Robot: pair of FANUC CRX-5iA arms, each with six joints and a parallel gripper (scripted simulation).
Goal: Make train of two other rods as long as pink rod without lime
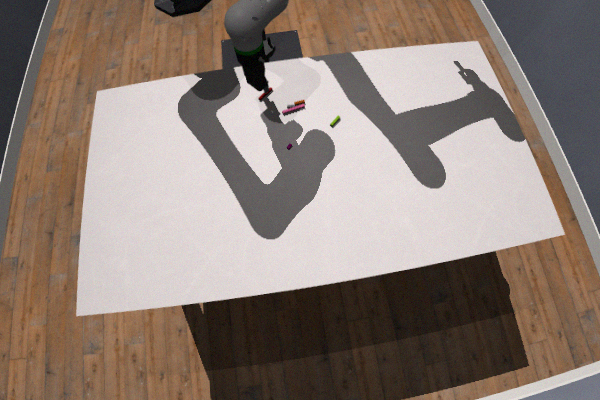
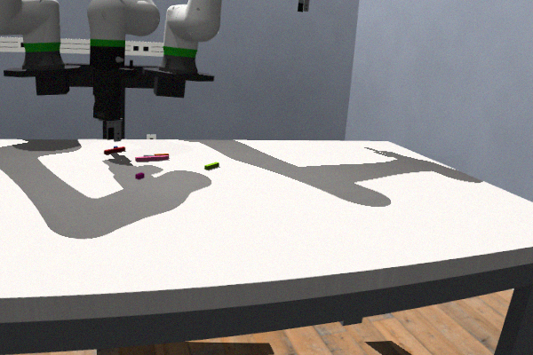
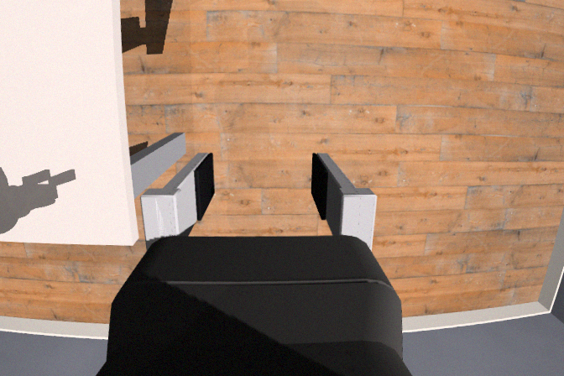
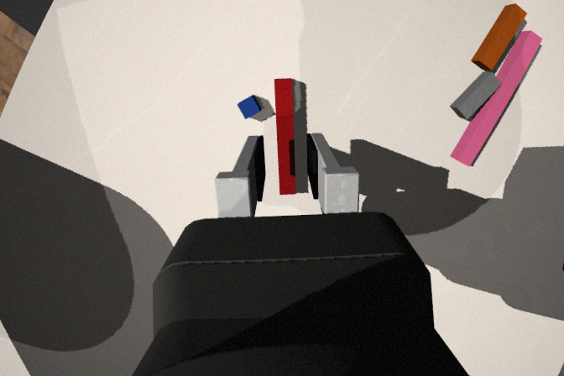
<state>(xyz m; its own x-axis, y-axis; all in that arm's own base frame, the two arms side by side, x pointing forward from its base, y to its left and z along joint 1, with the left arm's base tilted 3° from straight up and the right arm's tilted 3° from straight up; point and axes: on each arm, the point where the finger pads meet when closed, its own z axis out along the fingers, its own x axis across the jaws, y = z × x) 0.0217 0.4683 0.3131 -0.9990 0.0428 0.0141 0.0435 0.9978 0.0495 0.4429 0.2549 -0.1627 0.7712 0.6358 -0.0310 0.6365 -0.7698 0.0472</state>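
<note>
Now: the red rod 5 cm below my right hand. The rest, counted from my right hand: grey rod 8 cm ahead, 9 cm to the left, 5 cm below; pink rod 9 cm ahead, 10 cm to the left, 5 cm below; blue rod 3 cm behind, 5 cm below.
</note>
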